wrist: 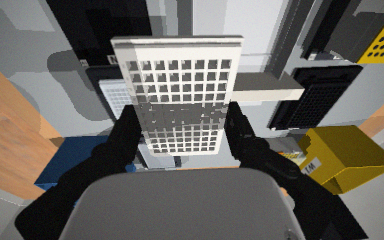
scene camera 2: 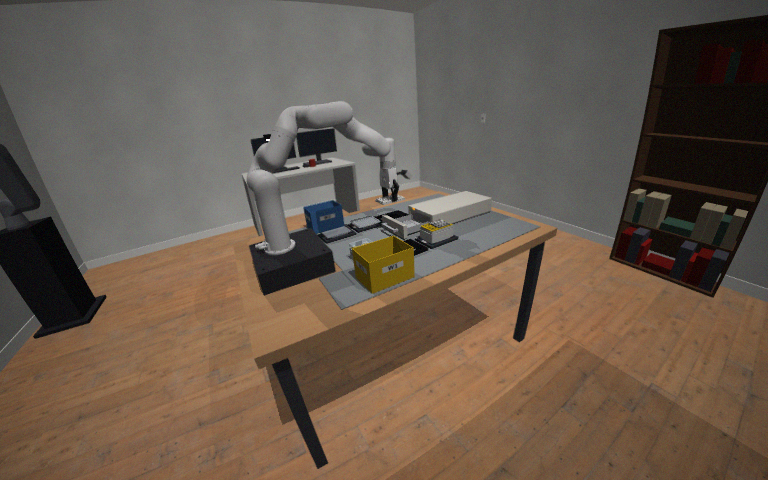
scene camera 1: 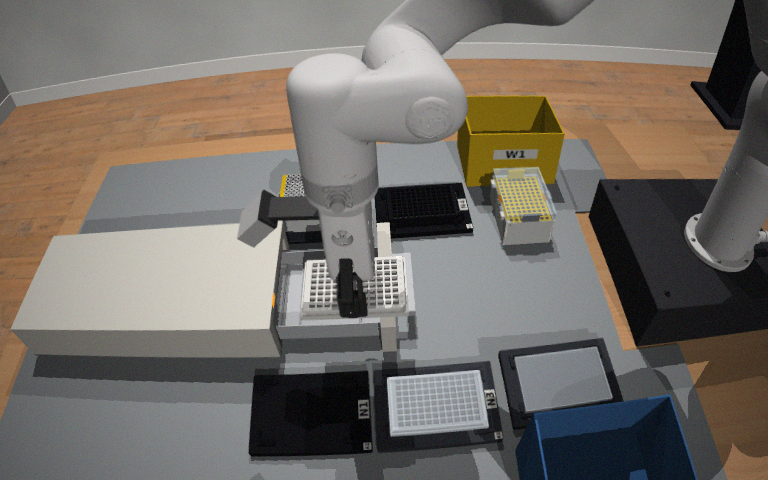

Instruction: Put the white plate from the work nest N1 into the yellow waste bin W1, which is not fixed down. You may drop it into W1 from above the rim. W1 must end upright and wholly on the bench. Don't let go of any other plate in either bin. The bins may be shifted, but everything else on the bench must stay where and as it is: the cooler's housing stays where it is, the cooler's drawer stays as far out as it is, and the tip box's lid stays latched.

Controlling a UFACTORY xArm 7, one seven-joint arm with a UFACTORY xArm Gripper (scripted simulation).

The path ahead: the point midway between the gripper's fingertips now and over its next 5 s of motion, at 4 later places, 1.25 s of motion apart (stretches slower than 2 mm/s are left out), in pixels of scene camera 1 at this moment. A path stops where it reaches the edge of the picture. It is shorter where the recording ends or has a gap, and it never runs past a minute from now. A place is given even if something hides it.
My gripper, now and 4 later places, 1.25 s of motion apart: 354, 285; 393, 241; 426, 200; 456, 167; 480, 137
